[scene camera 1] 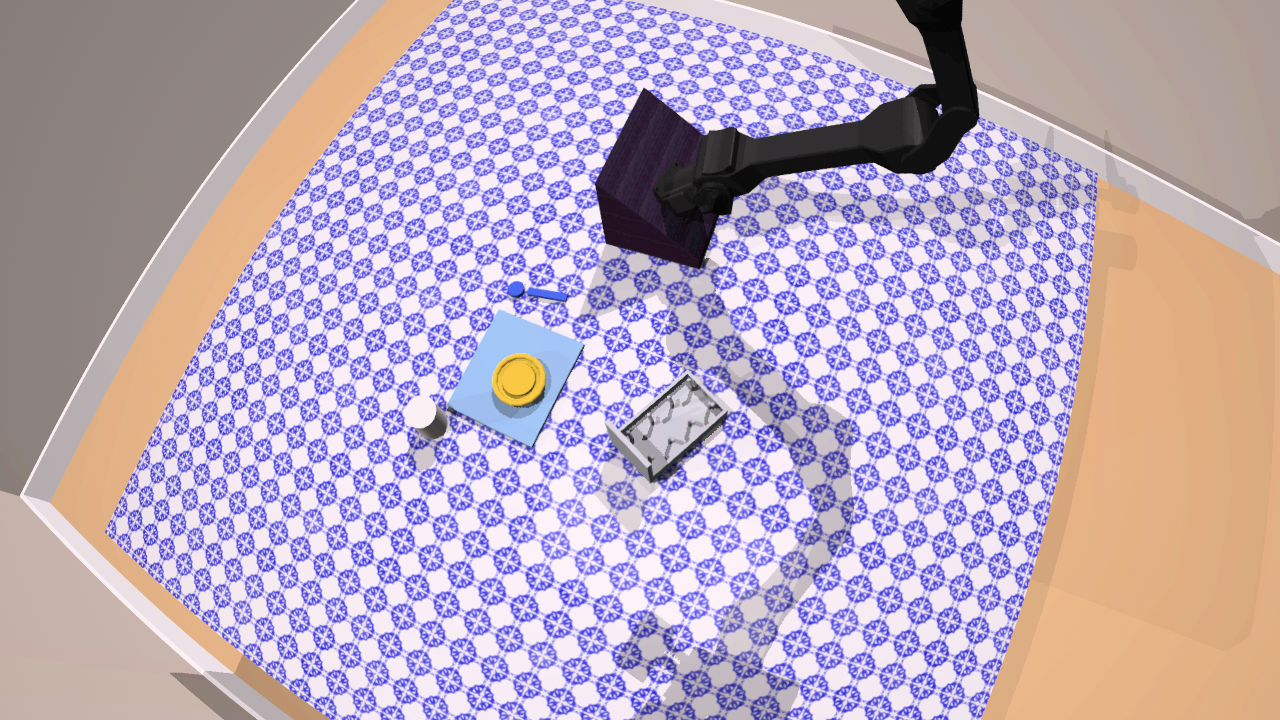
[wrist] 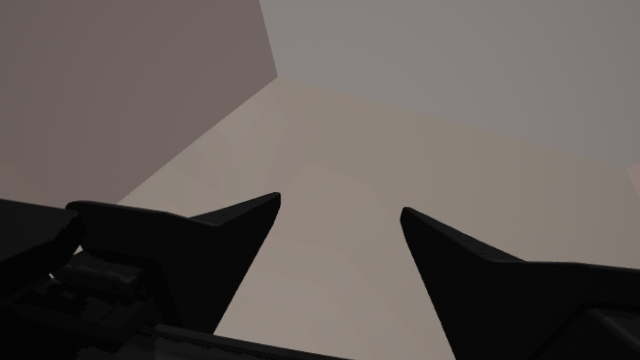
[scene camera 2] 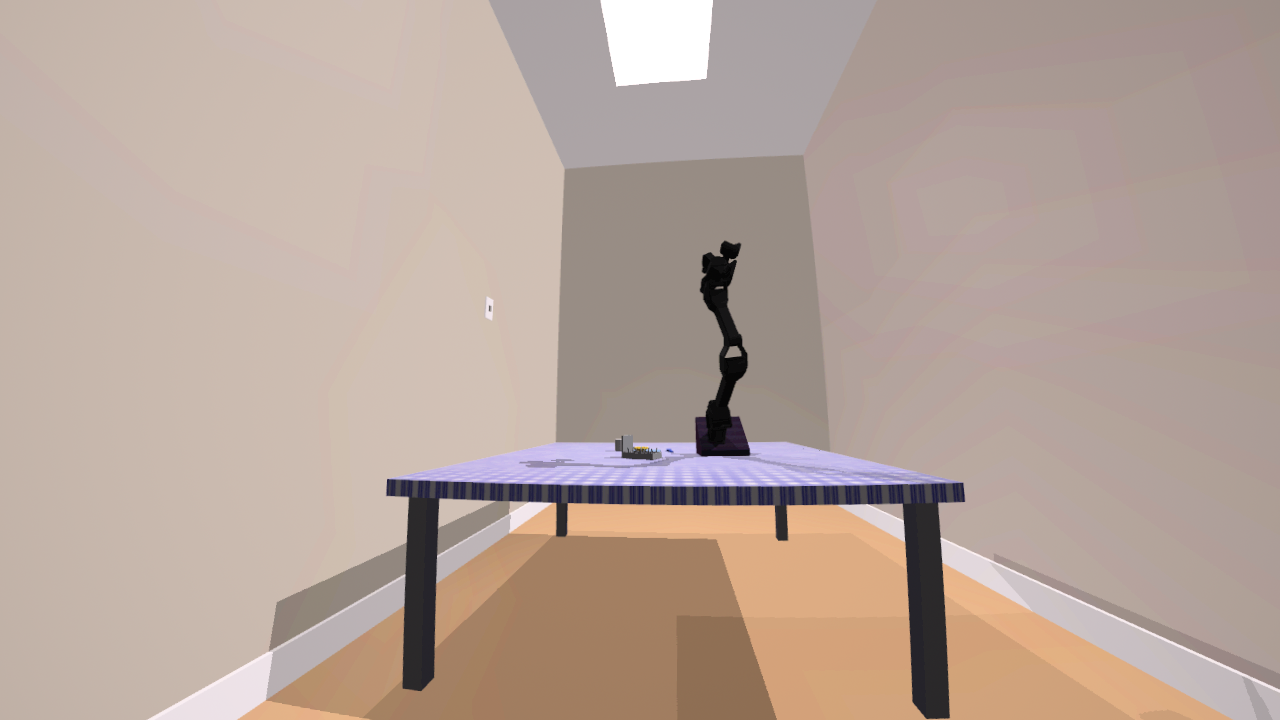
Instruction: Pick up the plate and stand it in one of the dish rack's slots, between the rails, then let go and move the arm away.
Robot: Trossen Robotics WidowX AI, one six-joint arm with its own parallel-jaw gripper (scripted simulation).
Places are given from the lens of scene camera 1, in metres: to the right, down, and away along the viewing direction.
yellow plate [scene camera 1: 519, 379]: -0.15, 0.02, 0.92
grey dish rack [scene camera 1: 673, 422]: 0.04, 0.07, 0.90
white cup [scene camera 1: 424, 415]: -0.27, 0.07, 0.88
light blue sheet [scene camera 1: 474, 397]: -0.21, 0.05, 0.94
